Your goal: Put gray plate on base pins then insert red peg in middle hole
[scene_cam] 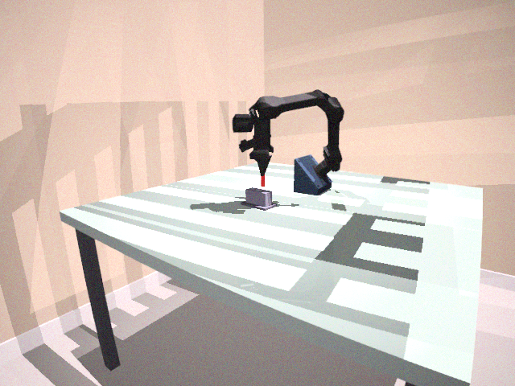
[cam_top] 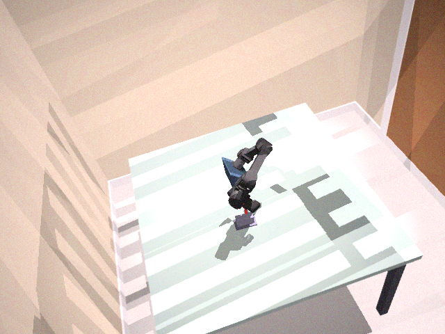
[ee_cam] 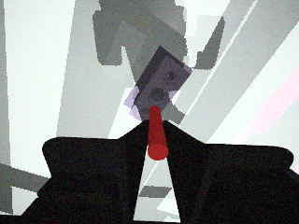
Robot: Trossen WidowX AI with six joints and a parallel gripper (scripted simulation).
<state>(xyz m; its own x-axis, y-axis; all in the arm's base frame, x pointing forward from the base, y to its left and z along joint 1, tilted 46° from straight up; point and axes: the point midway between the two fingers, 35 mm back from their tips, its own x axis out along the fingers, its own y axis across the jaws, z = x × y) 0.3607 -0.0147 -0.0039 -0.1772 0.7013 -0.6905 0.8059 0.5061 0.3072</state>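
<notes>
Right now my gripper tip is 70 mm above the gray plate, 10 mm to the left of it and 10 mm short of it. The rest, counted from my gripper tip: pin base (110 mm below, 20 mm to the right, 10 mm ahead); red peg (right at my gripper tip).
</notes>
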